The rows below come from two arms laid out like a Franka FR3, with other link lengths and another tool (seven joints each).
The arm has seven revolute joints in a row. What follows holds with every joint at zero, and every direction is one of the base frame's.
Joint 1 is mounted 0.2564 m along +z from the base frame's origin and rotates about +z.
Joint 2 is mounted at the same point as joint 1 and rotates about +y.
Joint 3 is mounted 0.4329 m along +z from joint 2 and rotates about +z.
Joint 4 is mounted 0.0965 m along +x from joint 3 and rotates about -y.
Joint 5 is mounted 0.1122 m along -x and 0.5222 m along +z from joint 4 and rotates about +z.
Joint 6 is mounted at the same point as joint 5 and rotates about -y.
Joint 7 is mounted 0.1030 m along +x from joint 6 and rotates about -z.
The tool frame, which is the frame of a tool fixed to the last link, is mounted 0.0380 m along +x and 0.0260 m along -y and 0.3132 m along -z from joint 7; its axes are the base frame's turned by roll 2.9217, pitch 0.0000 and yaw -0.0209 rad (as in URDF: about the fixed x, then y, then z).
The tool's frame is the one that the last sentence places.
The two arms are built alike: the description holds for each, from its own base.
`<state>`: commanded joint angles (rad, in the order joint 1, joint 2, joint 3, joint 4, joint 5, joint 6, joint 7); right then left.
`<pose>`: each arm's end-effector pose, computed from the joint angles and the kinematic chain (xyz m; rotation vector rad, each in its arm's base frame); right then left.
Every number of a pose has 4 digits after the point. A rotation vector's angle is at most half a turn.
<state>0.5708 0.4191 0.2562 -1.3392 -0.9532 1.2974 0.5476 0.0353 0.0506 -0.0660 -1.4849 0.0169 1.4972 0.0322</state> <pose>0.7820 0.3557 0.4406 1.9730 0.1915 0.2803 0.7632 -0.0443 0.4958 2.9319 -0.1152 -0.0696</pose>
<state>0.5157 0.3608 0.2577 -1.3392 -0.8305 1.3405 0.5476 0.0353 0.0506 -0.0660 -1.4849 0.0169 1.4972 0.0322</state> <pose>0.7790 0.3331 0.4566 2.1166 0.1468 0.2540 0.7632 -0.0443 0.4958 2.9319 -0.1152 -0.0696</pose>
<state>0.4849 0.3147 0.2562 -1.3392 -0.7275 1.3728 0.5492 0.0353 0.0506 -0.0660 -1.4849 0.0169 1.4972 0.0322</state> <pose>0.7705 0.3273 0.4705 2.2332 0.1174 0.2420 0.7632 -0.0443 0.4958 2.9319 -0.1152 -0.0696</pose>
